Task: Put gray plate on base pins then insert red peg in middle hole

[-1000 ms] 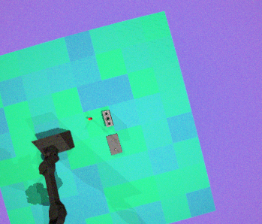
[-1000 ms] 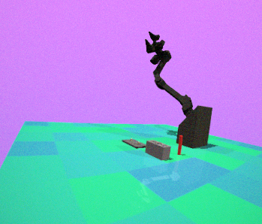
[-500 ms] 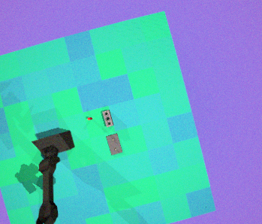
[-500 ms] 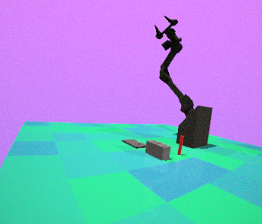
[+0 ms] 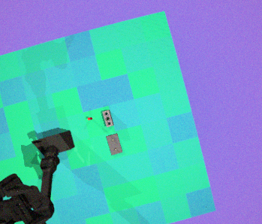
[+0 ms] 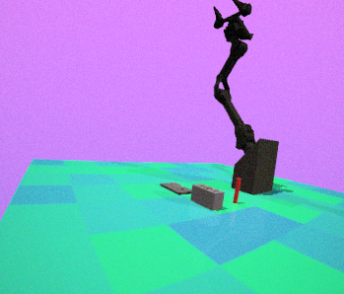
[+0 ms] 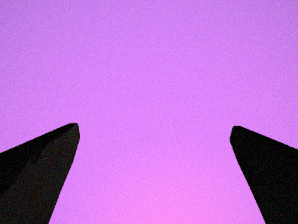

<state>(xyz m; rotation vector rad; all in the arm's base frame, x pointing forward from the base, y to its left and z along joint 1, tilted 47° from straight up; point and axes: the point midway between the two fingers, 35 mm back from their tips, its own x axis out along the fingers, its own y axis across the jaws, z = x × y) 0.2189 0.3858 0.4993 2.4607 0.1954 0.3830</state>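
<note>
The gray plate is 170 mm ahead of my gripper tip, 150 mm to the left of it and 750 mm below it. The rest, counted from my gripper tip: red peg 70 mm ahead, 190 mm to the left, 750 mm below; base 140 mm ahead, 10 mm to the right, 780 mm below.
</note>
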